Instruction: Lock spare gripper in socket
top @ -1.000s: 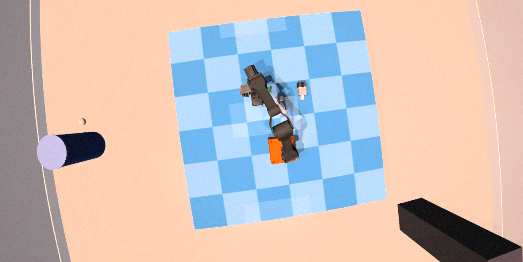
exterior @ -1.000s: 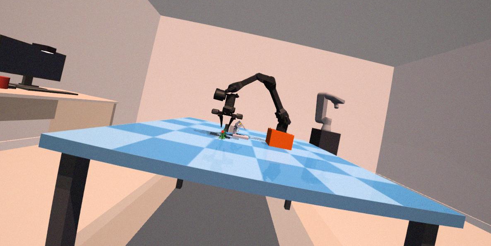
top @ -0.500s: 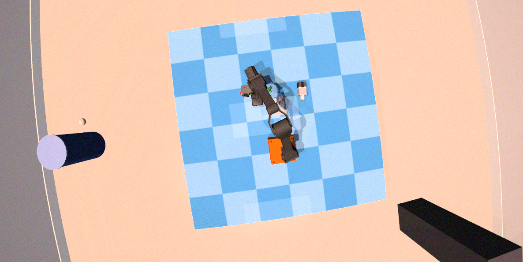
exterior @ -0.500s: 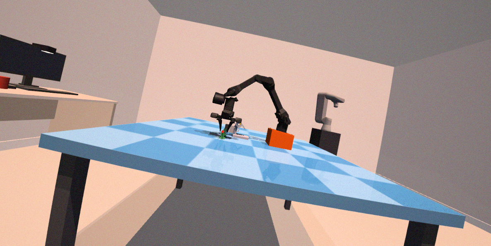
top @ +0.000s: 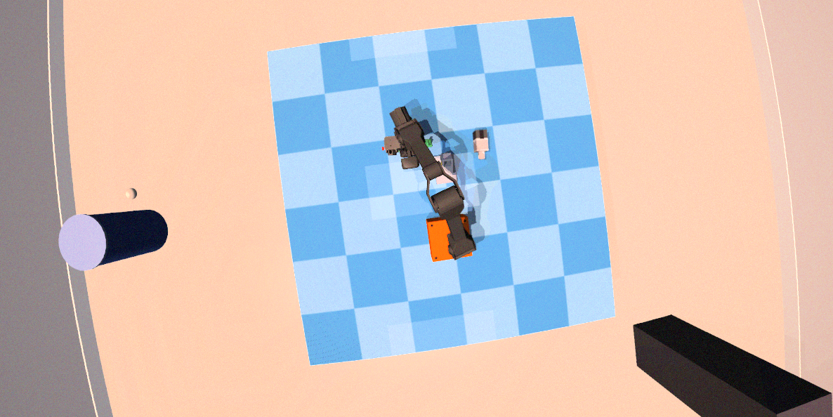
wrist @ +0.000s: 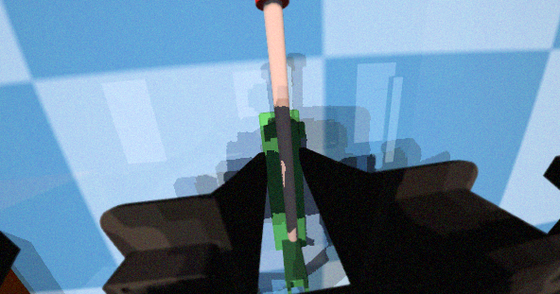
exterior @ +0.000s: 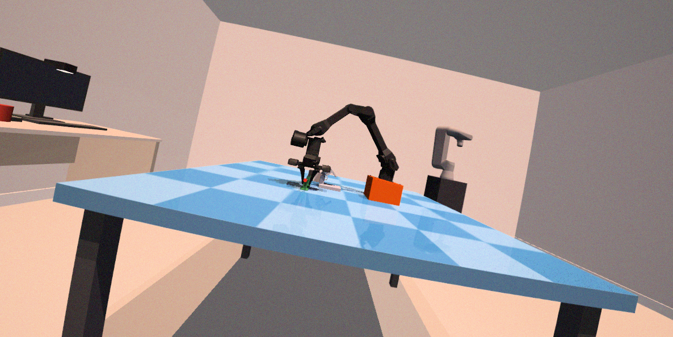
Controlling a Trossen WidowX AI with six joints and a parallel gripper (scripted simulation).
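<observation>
My gripper tip is now 4 cm to the left of the green cradle and 1 cm below it. The rest, counted from my gripper tip: spare gripper 4 cm behind, 29 cm to the right, 1 cm above.
</observation>
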